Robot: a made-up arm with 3 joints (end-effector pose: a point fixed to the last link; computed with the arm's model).
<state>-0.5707 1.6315 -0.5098</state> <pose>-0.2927 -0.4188 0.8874 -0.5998 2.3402 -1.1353</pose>
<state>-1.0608 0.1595 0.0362</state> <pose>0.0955 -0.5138 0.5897 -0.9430 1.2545 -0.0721</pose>
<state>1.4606 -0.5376 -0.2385</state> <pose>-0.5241 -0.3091 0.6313 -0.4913 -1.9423 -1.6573</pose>
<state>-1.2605 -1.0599 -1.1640</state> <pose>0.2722 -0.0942 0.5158 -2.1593 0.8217 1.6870</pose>
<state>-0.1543 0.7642 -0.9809</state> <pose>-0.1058 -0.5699 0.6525 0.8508 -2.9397 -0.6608</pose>
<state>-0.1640 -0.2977 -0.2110</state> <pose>-0.0436 -0.3920 0.3234 -0.9041 1.9568 1.1636</pose>
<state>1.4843 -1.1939 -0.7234</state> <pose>-0.5323 -0.0514 0.6859 -1.2647 -1.0310 -2.2857</pose>
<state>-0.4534 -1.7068 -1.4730</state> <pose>-0.0726 0.1120 0.3814 1.3871 0.2067 -2.5064</pose>
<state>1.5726 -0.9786 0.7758</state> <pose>-0.5392 -0.1643 0.7073 -0.6350 -2.7994 -0.9949</pose>
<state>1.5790 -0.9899 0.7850</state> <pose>-0.5387 -0.1603 0.7108 -0.6486 -2.7990 -0.9832</pose>
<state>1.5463 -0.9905 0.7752</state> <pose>-0.5396 -0.1599 0.6970 -0.6445 -2.8186 -1.0137</pose>
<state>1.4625 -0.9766 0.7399</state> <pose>-0.5398 -0.1645 0.6603 -0.6126 -2.8621 -1.1008</pose>
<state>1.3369 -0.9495 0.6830</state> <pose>-0.5342 -0.1737 0.6051 0.5203 2.7832 1.1765</pose>
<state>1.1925 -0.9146 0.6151</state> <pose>-0.5184 -0.1855 0.5430 0.3998 2.6659 1.2420</pose>
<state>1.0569 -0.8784 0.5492</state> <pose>-0.4949 -0.1979 0.4875 0.2803 2.5600 1.2929</pose>
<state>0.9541 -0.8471 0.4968</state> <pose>-0.4714 -0.2087 0.4480 0.1846 2.4836 1.3246</pose>
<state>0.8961 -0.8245 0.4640</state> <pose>-0.4560 -0.2166 0.4269 0.1254 2.4437 1.3406</pose>
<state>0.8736 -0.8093 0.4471</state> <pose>-0.4492 -0.2220 0.4188 0.0960 2.4316 1.3477</pose>
